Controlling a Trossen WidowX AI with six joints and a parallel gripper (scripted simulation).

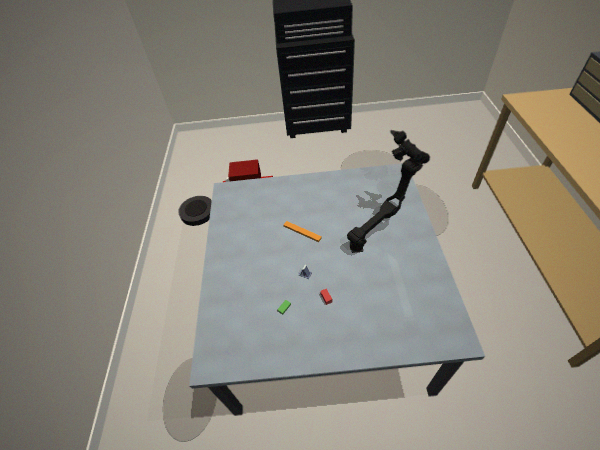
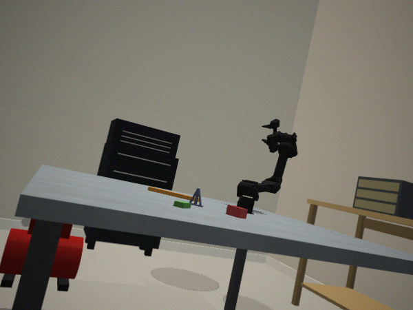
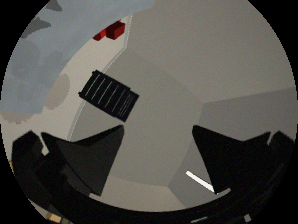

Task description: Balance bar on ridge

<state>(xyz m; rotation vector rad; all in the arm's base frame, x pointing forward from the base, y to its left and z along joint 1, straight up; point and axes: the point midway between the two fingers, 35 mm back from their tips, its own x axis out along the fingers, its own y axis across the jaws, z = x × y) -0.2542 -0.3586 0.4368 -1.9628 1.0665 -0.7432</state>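
The orange bar is 530 mm ahead of my gripper tip, 430 mm below it and 240 mm to the left of it. Round my gripper tip: red block (680 mm to the left, 440 mm ahead, 420 mm below); then green block (710 mm to the left, 650 mm ahead, 430 mm below).
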